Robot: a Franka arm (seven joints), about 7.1 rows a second.
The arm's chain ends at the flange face. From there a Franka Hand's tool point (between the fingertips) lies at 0.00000 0.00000 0.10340 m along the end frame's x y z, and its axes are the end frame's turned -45 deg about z.
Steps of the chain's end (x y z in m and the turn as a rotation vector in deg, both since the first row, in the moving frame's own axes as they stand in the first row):
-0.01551, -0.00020, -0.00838, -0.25, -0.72, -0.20
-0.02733, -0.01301, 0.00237, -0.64, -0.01, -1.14
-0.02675, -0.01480, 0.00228, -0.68, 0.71, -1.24
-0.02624, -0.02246, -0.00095, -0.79, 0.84, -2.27
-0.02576, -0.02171, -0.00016, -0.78, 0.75, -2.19
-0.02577, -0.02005, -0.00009, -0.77, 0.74, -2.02
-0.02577, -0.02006, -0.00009, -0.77, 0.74, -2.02
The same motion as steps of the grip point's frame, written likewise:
-0.01206, -0.01171, -0.00839, 0.33, -0.69, -0.20
-0.01095, -0.02771, 0.00236, -0.45, -0.46, -1.14
-0.00839, -0.02761, 0.00226, -0.98, 0.02, -1.24
-0.00257, -0.03236, -0.00097, -1.15, 0.04, -2.27
-0.00286, -0.03161, -0.00018, -1.08, -0.02, -2.19
-0.00405, -0.03047, -0.00011, -1.07, -0.02, -2.02
-0.00404, -0.03048, -0.00011, -1.07, -0.02, -2.02

